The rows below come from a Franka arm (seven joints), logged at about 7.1 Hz.
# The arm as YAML. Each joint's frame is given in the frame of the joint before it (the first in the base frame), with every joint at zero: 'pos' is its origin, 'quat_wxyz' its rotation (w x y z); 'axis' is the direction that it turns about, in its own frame. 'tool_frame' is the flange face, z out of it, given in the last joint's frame.
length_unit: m
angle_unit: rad
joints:
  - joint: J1
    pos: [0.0, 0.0, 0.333]
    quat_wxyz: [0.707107, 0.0, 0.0, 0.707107]
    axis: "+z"
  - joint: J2
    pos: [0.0, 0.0, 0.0]
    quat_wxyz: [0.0, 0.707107, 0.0, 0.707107]
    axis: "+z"
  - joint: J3
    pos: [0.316, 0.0, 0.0]
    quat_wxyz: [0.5, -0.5, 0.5, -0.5]
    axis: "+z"
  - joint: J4
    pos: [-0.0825, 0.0, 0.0]
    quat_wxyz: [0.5, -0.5, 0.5, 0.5]
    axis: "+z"
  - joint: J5
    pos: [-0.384, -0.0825, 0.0]
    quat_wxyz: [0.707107, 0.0, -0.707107, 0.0]
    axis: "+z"
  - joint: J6
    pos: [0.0, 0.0, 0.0]
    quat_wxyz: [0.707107, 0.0, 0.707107, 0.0]
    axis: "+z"
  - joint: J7
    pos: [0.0, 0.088, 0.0]
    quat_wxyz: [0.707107, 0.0, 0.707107, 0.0]
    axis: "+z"
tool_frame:
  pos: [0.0, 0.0, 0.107]
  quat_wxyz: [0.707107, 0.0, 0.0, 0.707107]
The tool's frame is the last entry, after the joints.
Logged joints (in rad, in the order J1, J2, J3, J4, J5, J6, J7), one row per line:
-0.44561, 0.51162, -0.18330, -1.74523, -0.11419, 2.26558, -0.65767
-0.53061, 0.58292, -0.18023, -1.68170, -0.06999, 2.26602, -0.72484
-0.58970, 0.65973, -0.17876, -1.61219, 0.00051, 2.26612, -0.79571
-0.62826, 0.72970, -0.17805, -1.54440, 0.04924, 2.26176, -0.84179
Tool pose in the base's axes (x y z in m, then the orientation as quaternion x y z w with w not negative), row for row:
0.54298, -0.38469, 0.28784, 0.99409, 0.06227, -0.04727, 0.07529
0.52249, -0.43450, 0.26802, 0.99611, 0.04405, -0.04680, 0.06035
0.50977, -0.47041, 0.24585, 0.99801, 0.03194, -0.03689, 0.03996
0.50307, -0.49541, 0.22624, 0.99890, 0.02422, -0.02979, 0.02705
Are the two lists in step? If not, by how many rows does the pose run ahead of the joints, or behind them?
They are in step.
